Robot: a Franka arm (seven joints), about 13 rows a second.
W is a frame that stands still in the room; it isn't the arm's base.
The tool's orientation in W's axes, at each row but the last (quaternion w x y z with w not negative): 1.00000 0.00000 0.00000 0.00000; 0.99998 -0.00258 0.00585 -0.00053; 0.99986 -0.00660 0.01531 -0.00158; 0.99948 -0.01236 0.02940 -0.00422; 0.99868 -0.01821 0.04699 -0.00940; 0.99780 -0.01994 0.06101 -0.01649; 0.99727 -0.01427 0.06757 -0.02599; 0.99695 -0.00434 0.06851 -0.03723; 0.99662 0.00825 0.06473 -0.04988; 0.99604 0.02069 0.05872 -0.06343
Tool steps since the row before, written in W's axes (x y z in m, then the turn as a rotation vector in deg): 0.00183 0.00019 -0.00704 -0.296 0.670 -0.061; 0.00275 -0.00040 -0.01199 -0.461 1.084 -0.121; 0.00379 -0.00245 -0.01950 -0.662 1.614 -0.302; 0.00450 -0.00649 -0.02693 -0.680 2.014 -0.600; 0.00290 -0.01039 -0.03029 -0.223 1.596 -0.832; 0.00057 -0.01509 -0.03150 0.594 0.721 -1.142; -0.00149 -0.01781 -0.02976 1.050 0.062 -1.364; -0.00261 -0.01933 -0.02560 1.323 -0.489 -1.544; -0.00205 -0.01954 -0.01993 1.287 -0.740 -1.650; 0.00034 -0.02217 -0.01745 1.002 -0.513 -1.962
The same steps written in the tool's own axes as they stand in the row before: 0.00183 0.00019 -0.00704 -0.296 0.670 -0.061; 0.00289 -0.00034 -0.01196 -0.461 1.084 -0.121; 0.00439 -0.00218 -0.01941 -0.658 1.616 -0.301; 0.00613 -0.00578 -0.02677 -0.662 2.023 -0.590; 0.00593 -0.00920 -0.03023 -0.177 1.622 -0.792; 0.00491 -0.01374 -0.03174 0.702 0.786 -1.033; 0.00347 -0.01690 -0.03012 1.218 0.158 -1.207; 0.00236 -0.01912 -0.02578 1.554 -0.369 -1.350; 0.00249 -0.01985 -0.01958 1.557 -0.623 -1.454; 0.00517 -0.02252 -0.01620 1.285 -0.446 -1.807
